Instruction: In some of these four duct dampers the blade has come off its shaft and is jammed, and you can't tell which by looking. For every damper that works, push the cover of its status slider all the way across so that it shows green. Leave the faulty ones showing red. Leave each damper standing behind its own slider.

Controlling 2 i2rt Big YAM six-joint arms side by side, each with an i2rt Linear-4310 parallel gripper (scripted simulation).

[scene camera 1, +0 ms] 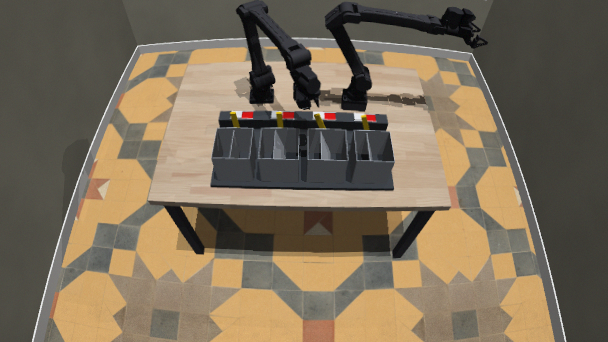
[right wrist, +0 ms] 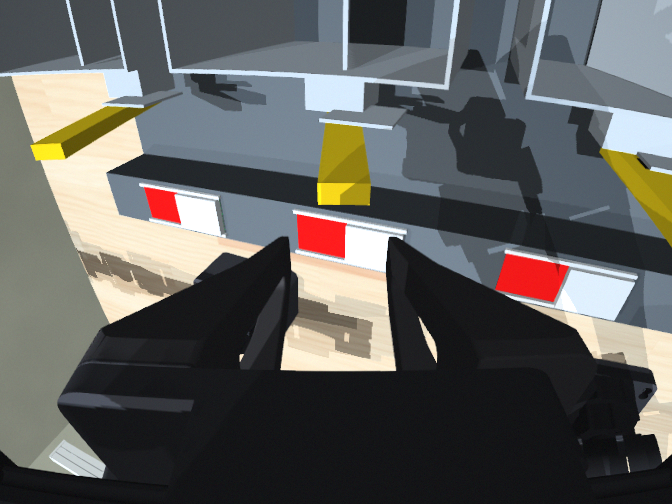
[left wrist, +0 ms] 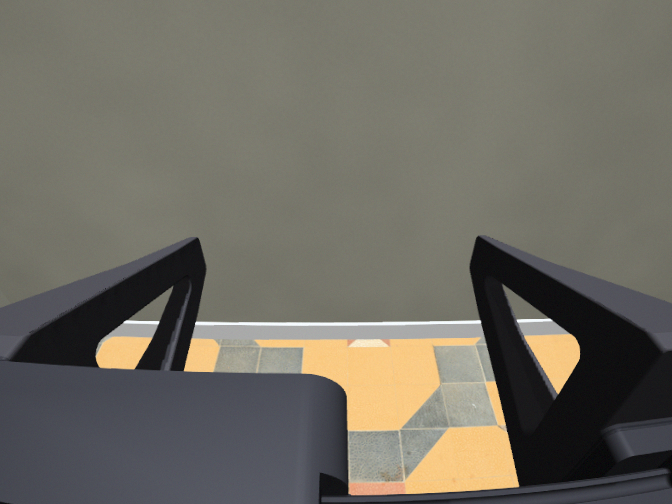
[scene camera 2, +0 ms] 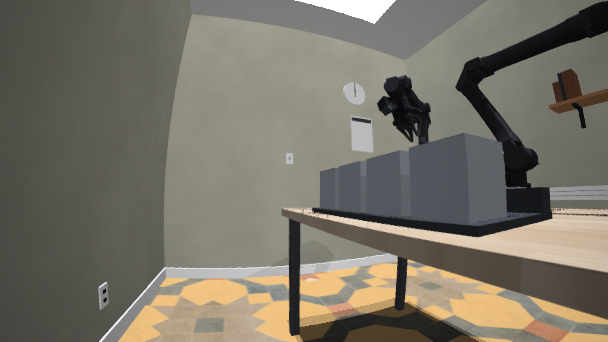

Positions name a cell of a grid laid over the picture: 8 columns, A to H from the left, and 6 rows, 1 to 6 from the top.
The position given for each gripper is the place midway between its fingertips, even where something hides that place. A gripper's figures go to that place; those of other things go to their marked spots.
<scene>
The right gripper (right wrist: E4) is 0.13 m from the lens. A damper (right wrist: E1) is 0.26 m from the lens. A white slider cover (right wrist: E3): 0.34 m from the lens. A white slider cover (right wrist: C3) is 0.41 m from the lens. A white slider cover (right wrist: G4): 0.35 m from the lens.
</scene>
